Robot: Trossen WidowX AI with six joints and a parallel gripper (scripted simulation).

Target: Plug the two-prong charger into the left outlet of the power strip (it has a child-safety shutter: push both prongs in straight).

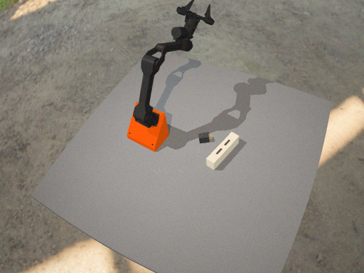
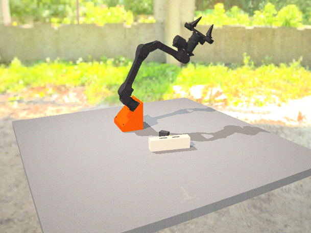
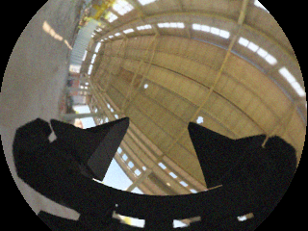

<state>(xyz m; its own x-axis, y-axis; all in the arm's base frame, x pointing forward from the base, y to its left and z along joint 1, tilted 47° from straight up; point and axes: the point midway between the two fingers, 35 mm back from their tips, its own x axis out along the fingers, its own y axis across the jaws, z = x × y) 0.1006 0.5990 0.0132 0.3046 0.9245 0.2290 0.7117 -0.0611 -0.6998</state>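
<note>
Right now the grey charger is 160 mm ahead of my gripper tip, 330 mm to the right of it and 590 mm below it.
</note>
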